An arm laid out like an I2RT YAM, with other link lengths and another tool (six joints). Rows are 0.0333 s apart.
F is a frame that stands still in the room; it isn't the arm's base.
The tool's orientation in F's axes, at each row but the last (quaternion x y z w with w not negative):
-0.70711, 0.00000, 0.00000, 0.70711
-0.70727, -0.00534, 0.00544, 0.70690
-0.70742, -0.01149, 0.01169, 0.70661
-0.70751, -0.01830, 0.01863, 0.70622
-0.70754, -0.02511, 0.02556, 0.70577
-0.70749, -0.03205, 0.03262, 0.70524
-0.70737, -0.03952, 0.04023, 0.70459
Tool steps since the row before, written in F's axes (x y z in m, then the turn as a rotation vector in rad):
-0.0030, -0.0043, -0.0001, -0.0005, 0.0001, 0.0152
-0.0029, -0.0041, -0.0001, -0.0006, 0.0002, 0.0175
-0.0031, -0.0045, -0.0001, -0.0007, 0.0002, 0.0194
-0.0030, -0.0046, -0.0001, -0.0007, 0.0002, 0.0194
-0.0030, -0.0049, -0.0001, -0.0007, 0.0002, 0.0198
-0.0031, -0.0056, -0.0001, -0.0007, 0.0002, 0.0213
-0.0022, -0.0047, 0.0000, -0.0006, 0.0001, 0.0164
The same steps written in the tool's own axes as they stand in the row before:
-0.0030, 0.0001, -0.0043, -0.0005, -0.0152, 0.0001
-0.0030, 0.0001, -0.0041, -0.0006, -0.0175, 0.0002
-0.0032, 0.0001, -0.0044, -0.0007, -0.0194, 0.0002
-0.0032, 0.0001, -0.0044, -0.0007, -0.0194, 0.0002
-0.0033, 0.0001, -0.0047, -0.0007, -0.0198, 0.0002
-0.0036, 0.0001, -0.0053, -0.0007, -0.0213, 0.0002
-0.0027, 0.0000, -0.0044, -0.0006, -0.0164, 0.0001

